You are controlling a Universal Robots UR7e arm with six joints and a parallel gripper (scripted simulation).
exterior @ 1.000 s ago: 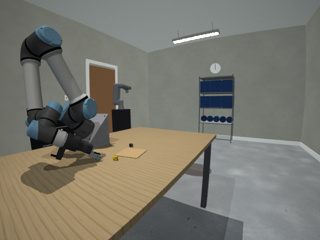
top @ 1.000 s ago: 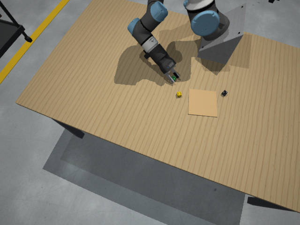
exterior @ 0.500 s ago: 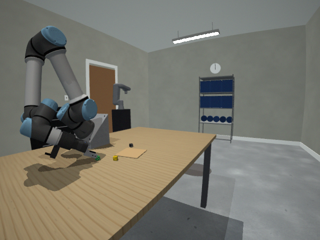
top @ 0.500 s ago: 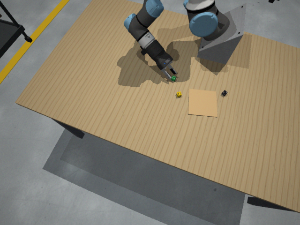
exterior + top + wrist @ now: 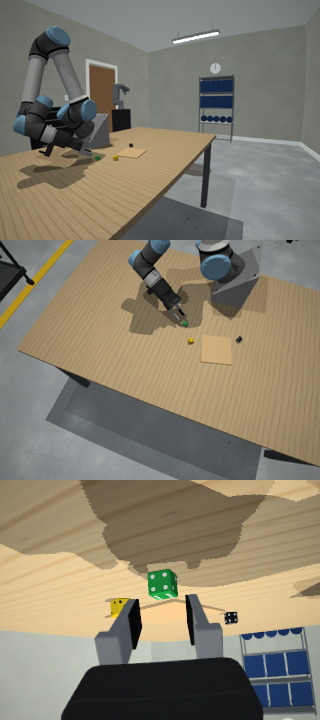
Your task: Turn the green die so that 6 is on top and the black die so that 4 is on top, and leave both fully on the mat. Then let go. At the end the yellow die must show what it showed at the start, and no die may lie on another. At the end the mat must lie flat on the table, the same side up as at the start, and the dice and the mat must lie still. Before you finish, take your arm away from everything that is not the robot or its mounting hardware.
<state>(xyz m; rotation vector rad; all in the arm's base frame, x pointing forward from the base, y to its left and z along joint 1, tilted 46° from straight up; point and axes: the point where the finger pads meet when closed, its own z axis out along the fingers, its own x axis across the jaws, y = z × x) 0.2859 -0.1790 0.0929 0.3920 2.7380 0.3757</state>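
The green die is 40 mm to the left of my hand, 40 mm below it and 20 mm ahead of it. The rest, counted from my hand: yellow die (100 mm ahead, 90 mm to the left, 40 mm below); then black die (310 mm to the left, 40 mm below, 30 mm ahead); then tan mat (210 mm to the left, 110 mm ahead, 40 mm below).
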